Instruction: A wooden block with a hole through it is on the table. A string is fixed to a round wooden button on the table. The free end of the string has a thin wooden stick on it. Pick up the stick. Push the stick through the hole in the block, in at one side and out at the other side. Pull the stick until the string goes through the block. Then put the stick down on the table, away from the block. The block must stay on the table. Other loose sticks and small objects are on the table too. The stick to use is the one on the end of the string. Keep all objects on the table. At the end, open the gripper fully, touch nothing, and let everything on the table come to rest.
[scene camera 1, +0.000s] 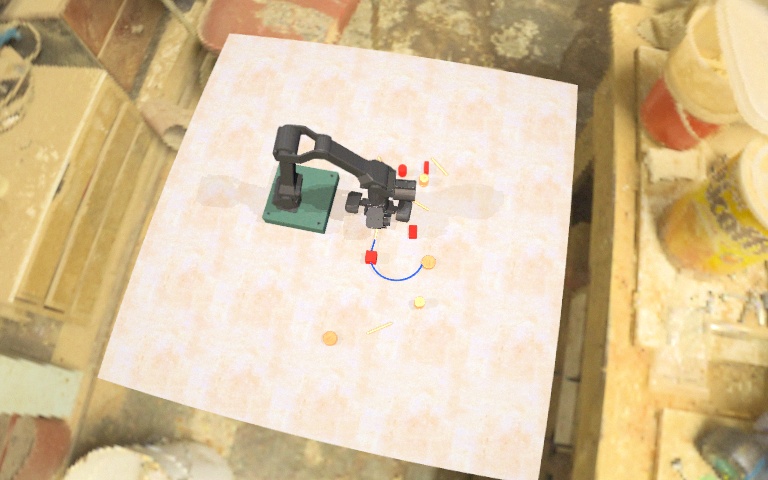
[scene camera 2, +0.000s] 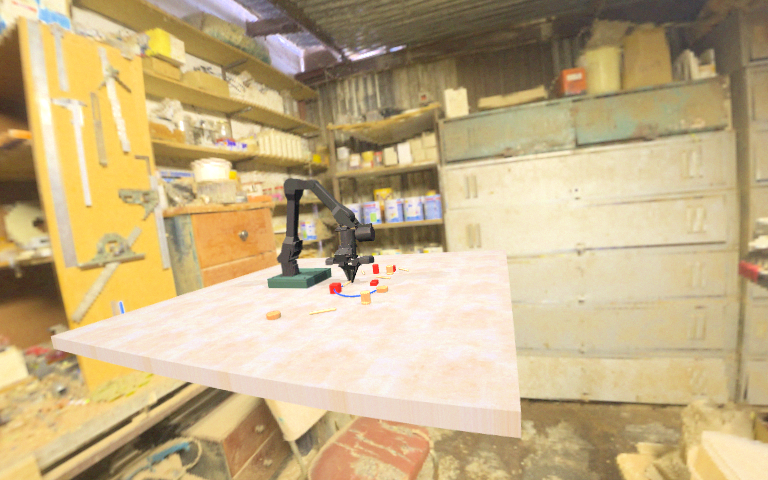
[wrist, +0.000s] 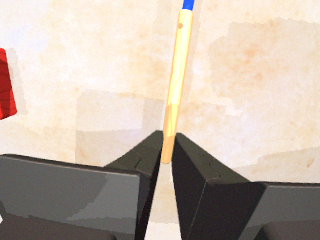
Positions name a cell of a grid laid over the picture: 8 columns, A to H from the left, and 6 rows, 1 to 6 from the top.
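Labels:
My gripper (wrist: E4), 100 mm from the lens. Thin wooden stick (wrist: E1), 90 mm from the lens.

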